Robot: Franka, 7 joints.
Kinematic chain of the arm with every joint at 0, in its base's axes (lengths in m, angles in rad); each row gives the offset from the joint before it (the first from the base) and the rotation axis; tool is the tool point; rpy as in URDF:
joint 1: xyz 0 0 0.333 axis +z
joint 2: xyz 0 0 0 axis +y
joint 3: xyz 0 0 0.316 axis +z
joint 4: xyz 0.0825 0 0 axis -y
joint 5: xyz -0.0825 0 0.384 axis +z
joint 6: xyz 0 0 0 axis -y
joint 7: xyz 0.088 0 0 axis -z
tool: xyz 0 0 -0.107 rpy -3.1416 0 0
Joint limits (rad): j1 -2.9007..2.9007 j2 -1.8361..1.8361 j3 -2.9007..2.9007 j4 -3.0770..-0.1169 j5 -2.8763..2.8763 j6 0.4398..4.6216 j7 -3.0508..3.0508
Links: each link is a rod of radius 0.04 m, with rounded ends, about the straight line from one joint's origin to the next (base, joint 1, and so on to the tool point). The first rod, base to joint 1, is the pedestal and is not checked.
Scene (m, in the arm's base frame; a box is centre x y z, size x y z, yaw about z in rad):
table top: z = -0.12
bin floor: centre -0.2 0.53 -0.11 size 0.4 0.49 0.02 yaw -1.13
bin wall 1: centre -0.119 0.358 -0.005 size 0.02 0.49 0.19 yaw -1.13
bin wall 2: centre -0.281 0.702 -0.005 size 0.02 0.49 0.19 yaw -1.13
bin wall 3: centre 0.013 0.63 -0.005 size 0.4 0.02 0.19 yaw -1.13
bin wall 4: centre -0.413 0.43 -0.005 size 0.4 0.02 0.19 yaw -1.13
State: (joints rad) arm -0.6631 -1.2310 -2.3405 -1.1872 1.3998 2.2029 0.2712
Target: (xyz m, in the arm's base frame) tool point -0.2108 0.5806 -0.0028
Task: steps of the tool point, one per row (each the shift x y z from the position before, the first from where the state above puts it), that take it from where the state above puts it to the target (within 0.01 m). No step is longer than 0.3 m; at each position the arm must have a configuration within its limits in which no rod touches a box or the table.
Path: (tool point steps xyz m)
1: 0.1047 0.2172 0.0138
2: 0.1956 0.1842 0.0148
3: 0.2626 0.0916 0.0260
4: -0.0026 0.0155 -0.1228
5: 0.0026 -0.0155 -0.1335

